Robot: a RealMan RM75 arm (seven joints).
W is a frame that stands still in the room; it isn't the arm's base.
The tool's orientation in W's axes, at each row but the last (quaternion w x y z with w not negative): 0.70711, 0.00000, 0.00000, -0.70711; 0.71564, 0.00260, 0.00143, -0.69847; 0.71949, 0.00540, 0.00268, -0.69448; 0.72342, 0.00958, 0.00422, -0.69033; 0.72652, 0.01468, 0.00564, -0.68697; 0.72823, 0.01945, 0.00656, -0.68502; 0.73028, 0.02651, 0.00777, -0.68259; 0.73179, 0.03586, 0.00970, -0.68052
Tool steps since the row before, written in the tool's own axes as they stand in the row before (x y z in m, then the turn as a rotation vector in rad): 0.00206, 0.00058, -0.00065, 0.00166, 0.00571, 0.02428; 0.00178, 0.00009, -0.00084, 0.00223, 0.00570, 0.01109; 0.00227, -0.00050, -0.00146, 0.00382, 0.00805, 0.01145; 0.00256, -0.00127, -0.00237, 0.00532, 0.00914, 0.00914; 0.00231, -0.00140, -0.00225, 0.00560, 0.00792, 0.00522; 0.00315, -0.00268, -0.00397, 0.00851, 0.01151, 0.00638; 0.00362, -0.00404, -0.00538, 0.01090, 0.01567, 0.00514; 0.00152, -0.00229, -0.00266, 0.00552, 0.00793, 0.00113
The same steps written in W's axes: 0.00058, -0.00206, -0.00065, 0.00571, -0.00166, 0.02428; 0.00013, -0.00177, -0.00085, 0.00573, -0.00215, 0.01109; -0.00041, -0.00227, -0.00149, 0.00814, -0.00366, 0.01144; -0.00113, -0.00257, -0.00243, 0.00931, -0.00507, 0.00911; -0.00124, -0.00232, -0.00233, 0.00816, -0.00530, 0.00517; -0.00241, -0.00316, -0.00413, 0.01190, -0.00803, 0.00629; -0.00365, -0.00361, -0.00566, 0.01624, -0.01007, 0.00505; -0.00208, -0.00150, -0.00284, 0.00827, -0.00500, 0.00109
